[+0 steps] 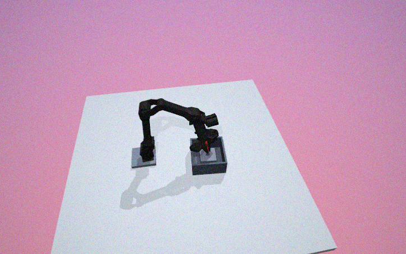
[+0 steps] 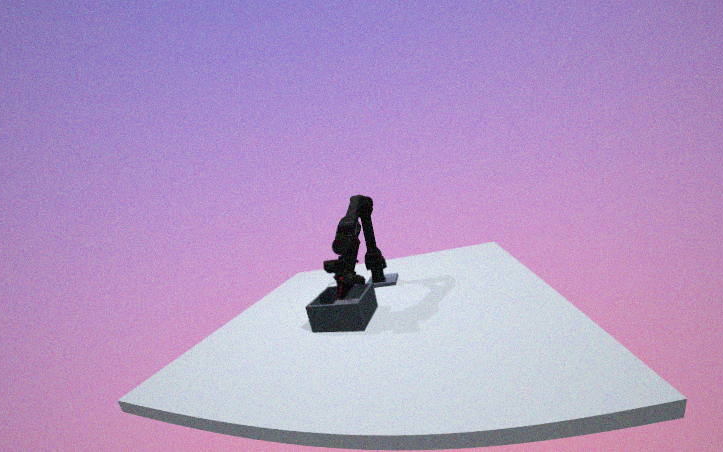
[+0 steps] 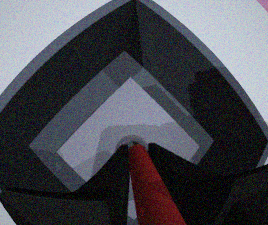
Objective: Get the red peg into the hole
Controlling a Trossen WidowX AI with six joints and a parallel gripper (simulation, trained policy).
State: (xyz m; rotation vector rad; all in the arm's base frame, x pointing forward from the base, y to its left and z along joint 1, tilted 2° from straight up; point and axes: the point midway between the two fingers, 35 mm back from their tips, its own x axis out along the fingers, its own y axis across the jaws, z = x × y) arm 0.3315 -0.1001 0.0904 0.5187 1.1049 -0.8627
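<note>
Now: the red peg 10 mm behind my gripper tip, 10 mm to the left of it and 30 mm above it. Round my gripper tip: dark grey box 60 mm below; grey plate 40 mm below.
</note>
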